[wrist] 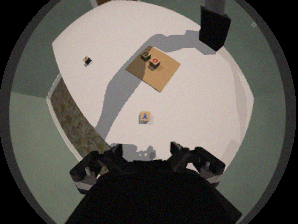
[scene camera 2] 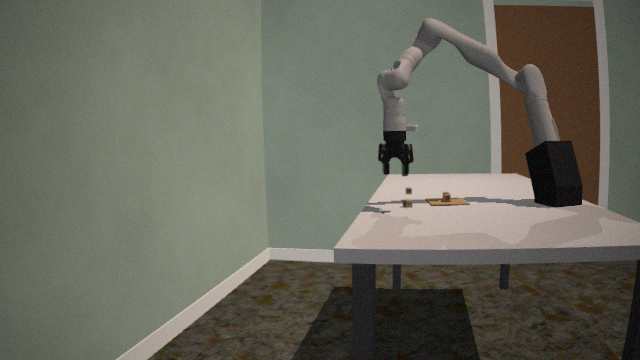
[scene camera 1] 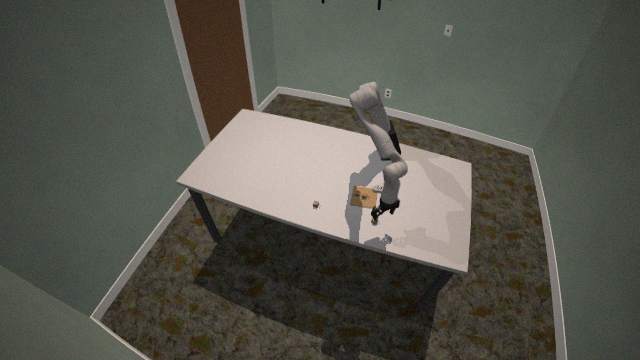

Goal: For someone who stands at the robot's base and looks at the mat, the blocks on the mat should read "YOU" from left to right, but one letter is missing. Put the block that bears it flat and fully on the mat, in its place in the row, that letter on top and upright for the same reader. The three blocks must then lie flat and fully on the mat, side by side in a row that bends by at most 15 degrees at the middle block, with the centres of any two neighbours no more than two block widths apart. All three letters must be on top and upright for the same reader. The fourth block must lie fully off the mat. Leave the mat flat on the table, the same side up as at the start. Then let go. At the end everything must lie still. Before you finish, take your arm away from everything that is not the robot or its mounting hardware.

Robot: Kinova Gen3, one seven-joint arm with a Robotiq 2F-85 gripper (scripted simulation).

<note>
In view: my gripper [scene camera 2: 395,175] and a tan mat [wrist: 157,78].
My gripper is seen too in the wrist view [wrist: 146,148].
</note>
